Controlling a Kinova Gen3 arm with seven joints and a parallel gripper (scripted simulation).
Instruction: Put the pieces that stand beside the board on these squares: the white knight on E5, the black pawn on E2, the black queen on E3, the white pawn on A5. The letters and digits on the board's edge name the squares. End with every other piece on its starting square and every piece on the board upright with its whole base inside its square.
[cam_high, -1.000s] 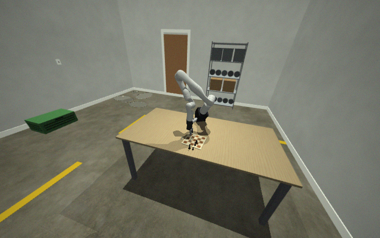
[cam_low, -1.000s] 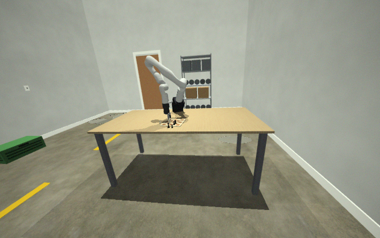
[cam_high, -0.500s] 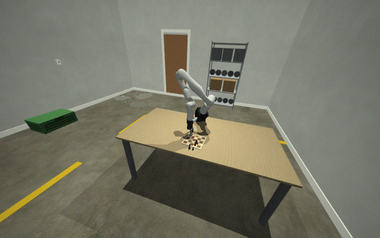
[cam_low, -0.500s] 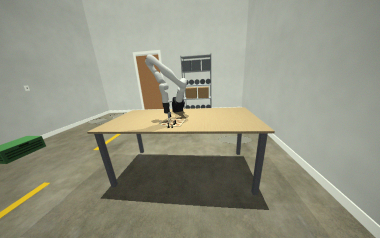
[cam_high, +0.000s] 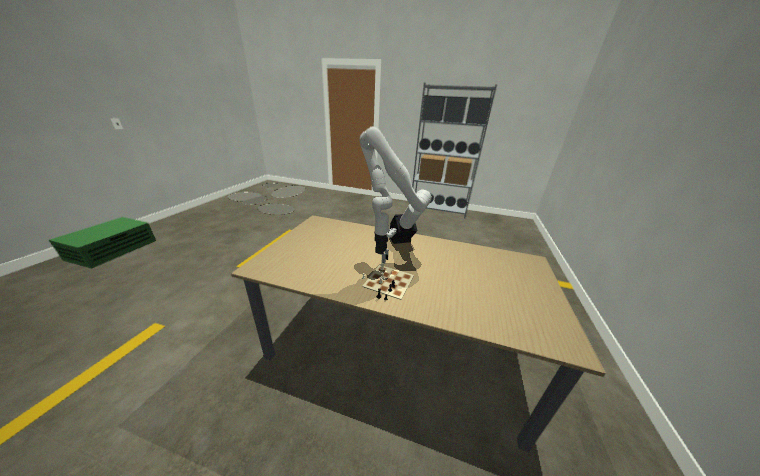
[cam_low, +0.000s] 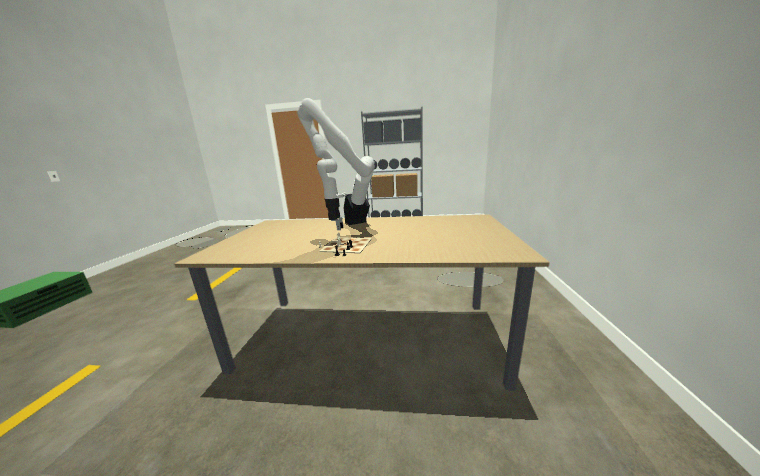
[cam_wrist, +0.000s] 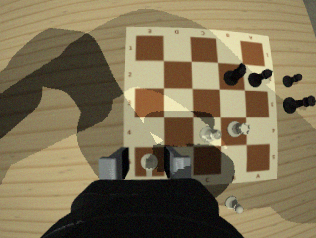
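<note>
My gripper is now 200 mm short of the black pawn, 140 mm to the right of it and 70 mm above it. Round my hand: chessboard: 70 mm ahead, 80 mm to the left, 80 mm below; then black queen: 200 mm ahead, 100 mm to the left, 60 mm below; then white pawn: 130 mm ahead, 50 mm to the right, 70 mm below.
</note>
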